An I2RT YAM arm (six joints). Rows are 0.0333 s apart.
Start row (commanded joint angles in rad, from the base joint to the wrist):
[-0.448, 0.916, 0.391, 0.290, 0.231, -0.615]
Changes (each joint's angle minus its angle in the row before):
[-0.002, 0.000, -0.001, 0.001, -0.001, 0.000]
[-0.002, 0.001, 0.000, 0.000, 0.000, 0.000]
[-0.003, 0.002, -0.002, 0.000, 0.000, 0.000]
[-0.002, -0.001, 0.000, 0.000, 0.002, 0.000]
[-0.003, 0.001, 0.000, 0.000, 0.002, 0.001]
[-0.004, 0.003, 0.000, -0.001, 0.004, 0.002]
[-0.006, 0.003, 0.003, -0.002, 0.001, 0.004]
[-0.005, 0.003, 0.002, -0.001, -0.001, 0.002]
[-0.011, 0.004, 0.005, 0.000, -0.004, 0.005]
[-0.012, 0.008, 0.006, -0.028, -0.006, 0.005]
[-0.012, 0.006, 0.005, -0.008, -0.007, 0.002]
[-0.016, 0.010, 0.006, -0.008, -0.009, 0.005]
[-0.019, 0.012, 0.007, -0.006, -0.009, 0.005]
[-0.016, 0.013, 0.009, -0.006, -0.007, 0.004]
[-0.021, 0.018, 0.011, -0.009, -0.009, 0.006]
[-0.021, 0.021, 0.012, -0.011, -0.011, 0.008]
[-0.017, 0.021, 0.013, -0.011, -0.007, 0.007]
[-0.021, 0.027, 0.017, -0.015, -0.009, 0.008]
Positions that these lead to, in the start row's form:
[-0.450, 0.916, 0.390, 0.291, 0.230, -0.615]
[-0.452, 0.917, 0.390, 0.291, 0.230, -0.615]
[-0.455, 0.919, 0.388, 0.291, 0.230, -0.615]
[-0.457, 0.918, 0.388, 0.291, 0.232, -0.615]
[-0.460, 0.919, 0.388, 0.291, 0.234, -0.614]
[-0.464, 0.922, 0.388, 0.290, 0.238, -0.612]
[-0.470, 0.925, 0.391, 0.288, 0.239, -0.608]
[-0.475, 0.928, 0.393, 0.287, 0.238, -0.606]
[-0.486, 0.932, 0.398, 0.287, 0.234, -0.601]
[-0.498, 0.940, 0.404, 0.259, 0.228, -0.596]
[-0.510, 0.946, 0.409, 0.251, 0.221, -0.594]
[-0.526, 0.956, 0.415, 0.243, 0.212, -0.589]
[-0.545, 0.968, 0.422, 0.237, 0.203, -0.584]
[-0.561, 0.981, 0.431, 0.231, 0.196, -0.580]
[-0.582, 0.999, 0.442, 0.222, 0.187, -0.574]
[-0.603, 1.020, 0.454, 0.211, 0.176, -0.566]
[-0.620, 1.041, 0.467, 0.200, 0.169, -0.559]
[-0.641, 1.068, 0.484, 0.185, 0.160, -0.551]

